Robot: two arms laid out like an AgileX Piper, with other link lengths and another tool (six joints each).
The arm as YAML. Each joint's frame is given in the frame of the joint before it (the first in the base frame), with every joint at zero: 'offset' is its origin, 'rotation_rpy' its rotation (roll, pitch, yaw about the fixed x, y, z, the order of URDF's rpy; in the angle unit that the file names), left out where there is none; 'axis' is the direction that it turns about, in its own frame. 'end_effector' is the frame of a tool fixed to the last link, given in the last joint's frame.
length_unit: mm
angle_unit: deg
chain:
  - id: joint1
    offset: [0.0, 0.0, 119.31]
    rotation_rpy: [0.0, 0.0, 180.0]
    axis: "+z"
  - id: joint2
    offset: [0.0, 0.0, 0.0]
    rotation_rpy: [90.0, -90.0, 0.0]
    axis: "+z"
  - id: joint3
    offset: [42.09, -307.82, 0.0]
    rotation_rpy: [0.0, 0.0, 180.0]
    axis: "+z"
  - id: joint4
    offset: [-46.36, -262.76, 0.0]
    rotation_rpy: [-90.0, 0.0, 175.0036]
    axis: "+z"
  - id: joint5
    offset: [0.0, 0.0, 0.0]
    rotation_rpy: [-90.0, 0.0, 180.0]
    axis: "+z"
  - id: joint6
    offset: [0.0, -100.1, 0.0]
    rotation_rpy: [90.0, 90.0, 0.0]
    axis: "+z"
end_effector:
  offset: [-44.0, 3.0, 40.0]
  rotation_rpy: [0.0, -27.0, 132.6]
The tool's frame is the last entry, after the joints.
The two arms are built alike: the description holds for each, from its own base.
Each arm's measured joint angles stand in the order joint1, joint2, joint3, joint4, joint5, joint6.
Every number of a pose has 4 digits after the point.
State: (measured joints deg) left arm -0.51 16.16 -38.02 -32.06 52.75 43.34; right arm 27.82 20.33 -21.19 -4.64 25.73 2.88
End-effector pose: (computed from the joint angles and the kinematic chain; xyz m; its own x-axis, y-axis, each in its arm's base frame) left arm 0.0824 -0.0221 0.3470 0.5713 0.5361 -0.6215 0.4975 0.3761 0.7817; right arm 0.0878 0.0904 0.2643 -0.0726 0.6081 -0.7905 -0.1307 0.7800 0.6120
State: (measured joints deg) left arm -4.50 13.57 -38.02 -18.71 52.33 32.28; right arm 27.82 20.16 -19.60 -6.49 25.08 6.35
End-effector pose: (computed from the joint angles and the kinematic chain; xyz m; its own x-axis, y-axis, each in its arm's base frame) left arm 0.0716 -0.0003 0.3419 0.5004 0.6165 -0.6079 0.4648 0.4011 0.7894; right arm 0.0895 0.0894 0.2565 -0.0753 0.6228 -0.7787 -0.1000 0.7723 0.6273
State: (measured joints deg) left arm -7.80 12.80 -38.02 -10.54 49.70 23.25; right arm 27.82 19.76 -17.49 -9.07 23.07 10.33
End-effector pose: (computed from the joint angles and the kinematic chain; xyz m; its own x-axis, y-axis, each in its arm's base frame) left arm 0.0696 0.0138 0.3443 0.4669 0.6354 -0.6151 0.4130 0.4584 0.7870; right arm 0.0917 0.0883 0.2486 -0.0625 0.6410 -0.7650 -0.0821 0.7606 0.6440
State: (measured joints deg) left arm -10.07 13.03 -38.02 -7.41 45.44 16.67; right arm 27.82 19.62 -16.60 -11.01 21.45 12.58
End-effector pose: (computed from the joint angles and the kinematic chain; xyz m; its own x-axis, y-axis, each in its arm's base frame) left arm 0.0725 0.0183 0.3507 0.4757 0.6027 -0.6407 0.3626 0.5293 0.7671; right arm 0.0933 0.0879 0.2468 -0.0456 0.6497 -0.7589 -0.0839 0.7545 0.6509
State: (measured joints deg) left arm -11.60 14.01 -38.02 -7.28 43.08 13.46; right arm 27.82 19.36 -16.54 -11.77 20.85 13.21
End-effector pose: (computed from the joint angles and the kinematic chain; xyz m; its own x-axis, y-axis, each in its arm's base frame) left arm 0.0776 0.0164 0.3528 0.4851 0.5618 -0.6701 0.3603 0.5698 0.7386; right arm 0.0935 0.0876 0.2484 -0.0336 0.6529 -0.7567 -0.0917 0.7519 0.6528
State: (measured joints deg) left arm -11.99 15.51 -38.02 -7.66 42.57 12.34; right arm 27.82 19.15 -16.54 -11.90 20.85 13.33
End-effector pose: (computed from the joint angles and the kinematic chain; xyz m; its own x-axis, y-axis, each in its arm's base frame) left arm 0.0837 0.0142 0.3510 0.4711 0.5457 -0.6930 0.3801 0.5834 0.7177; right arm 0.0932 0.0873 0.2488 -0.0305 0.6541 -0.7558 -0.0934 0.7510 0.6537
